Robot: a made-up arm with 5 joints.
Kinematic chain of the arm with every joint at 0, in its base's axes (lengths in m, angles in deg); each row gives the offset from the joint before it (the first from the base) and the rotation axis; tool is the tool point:
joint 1: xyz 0 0 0.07 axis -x
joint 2: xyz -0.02 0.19 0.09 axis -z
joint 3: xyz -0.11 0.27 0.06 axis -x
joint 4: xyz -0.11 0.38 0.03 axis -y
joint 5: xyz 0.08 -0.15 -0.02 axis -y
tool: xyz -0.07 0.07 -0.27
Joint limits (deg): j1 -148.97..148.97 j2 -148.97..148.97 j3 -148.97..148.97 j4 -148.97..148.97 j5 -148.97..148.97
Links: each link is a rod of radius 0.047 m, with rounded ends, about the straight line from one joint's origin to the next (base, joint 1, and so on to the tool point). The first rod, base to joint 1, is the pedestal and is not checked.
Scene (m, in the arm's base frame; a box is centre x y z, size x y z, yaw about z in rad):
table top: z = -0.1
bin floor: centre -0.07 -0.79 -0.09 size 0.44 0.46 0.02 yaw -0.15
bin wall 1: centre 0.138 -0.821 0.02 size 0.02 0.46 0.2 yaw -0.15
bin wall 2: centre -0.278 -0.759 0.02 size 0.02 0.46 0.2 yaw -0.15
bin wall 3: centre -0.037 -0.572 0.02 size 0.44 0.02 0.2 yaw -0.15
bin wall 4: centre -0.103 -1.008 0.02 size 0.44 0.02 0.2 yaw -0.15
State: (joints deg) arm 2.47 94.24 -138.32 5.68 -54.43
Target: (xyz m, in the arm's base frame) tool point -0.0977 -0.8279 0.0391
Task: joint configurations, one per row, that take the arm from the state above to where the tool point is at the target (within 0.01 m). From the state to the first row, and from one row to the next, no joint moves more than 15 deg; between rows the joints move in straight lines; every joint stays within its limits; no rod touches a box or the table.
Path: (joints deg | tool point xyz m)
1: -11.01 88.37 -128.73 18.52 -42.90 | 0.1942 0.4049 0.6551
2: -24.48 82.51 -119.14 31.36 -31.36 | 0.2619 0.1864 0.7229
3: -37.96 76.64 -109.55 44.20 -19.83 | 0.3081 -0.0149 0.6935
4: -51.44 70.78 -99.96 57.04 -8.30 | 0.3193 -0.1738 0.6067
5: -64.92 64.91 -90.37 69.89 3.24 | 0.2927 -0.2954 0.5012
6: -78.39 59.04 -80.78 82.73 14.77 | 0.2359 -0.3996 0.3995
7: -91.87 53.18 -71.19 95.57 26.31 | 0.1610 -0.5047 0.3062
8: -105.35 47.31 -61.61 108.41 37.84 | 0.0785 -0.6166 0.2175
9: -118.83 41.44 -52.02 121.25 49.37 | -0.0073 -0.7289 0.1286
10: -132.30 35.58 -42.43 134.09 60.91 | -0.0977 -0.8279 0.0391

